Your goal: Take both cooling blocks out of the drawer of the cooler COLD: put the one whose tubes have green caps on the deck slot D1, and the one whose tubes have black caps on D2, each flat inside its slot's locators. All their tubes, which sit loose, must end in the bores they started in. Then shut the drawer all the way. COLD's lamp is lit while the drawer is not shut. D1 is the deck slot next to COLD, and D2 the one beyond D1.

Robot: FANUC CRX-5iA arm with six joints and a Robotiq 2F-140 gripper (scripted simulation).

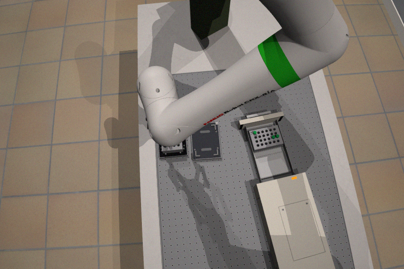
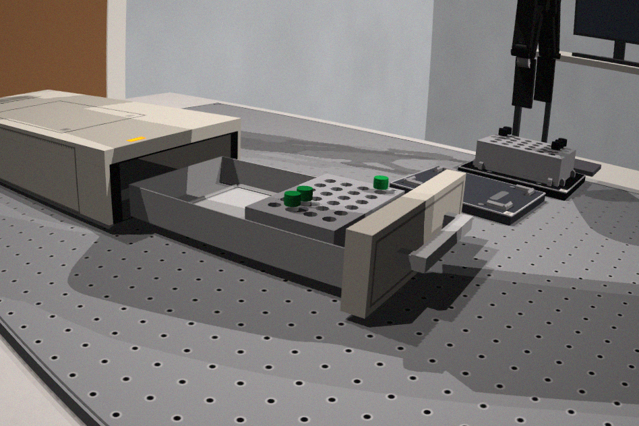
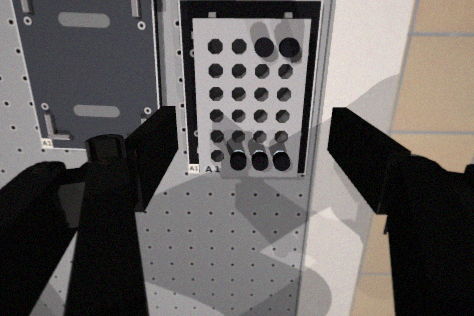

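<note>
The drawer is 5 cm ahead of my hand, 41 cm to the left of it and 9 cm below it. Also, from my hand: slot D1 (1 cm ahead, 14 cm to the left, 13 cm below); slot D2 (13 cm below).
</note>
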